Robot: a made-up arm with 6 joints.
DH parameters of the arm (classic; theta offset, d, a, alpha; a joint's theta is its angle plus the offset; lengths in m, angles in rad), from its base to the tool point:
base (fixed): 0 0.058 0 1.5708
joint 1: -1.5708 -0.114 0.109 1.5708
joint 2: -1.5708 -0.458 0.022 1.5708
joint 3: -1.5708 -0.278 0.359 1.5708
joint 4: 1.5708 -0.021 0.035 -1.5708
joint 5: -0.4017 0 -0.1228 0
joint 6: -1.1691 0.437 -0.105 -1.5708
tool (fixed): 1.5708 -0.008 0 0
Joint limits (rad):
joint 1: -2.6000..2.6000
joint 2: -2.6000..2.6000
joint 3: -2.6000..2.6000
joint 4: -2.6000..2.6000
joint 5: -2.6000..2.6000
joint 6: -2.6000..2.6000
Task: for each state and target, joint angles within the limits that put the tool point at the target. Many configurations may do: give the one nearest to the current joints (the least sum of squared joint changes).
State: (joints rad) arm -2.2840 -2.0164 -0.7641 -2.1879 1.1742 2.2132
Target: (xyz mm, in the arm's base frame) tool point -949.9 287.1 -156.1
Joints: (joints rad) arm -2.2503 -2.0768 -0.7863 -2.1906 1.1774 2.2139
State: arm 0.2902 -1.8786 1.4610 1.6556 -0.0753 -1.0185
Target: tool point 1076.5 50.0 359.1
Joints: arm -0.4092 -2.4461 0.7342 2.3359 0.1339 -0.9310
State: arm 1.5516 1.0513 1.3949 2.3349 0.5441 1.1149
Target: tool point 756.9 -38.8 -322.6
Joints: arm 1.2110 1.2182 2.2408 2.4775 0.3193 1.0112
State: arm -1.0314 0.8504 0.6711 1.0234 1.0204 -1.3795
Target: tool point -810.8 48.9 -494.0
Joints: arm -1.5621 0.3735 0.8192 1.0826 0.9639 -1.3406
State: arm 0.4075 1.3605 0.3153 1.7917 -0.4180 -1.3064
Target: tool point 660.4 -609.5 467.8
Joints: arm 0.8396 1.6338 0.1270 1.5744 -0.4547 -1.3747
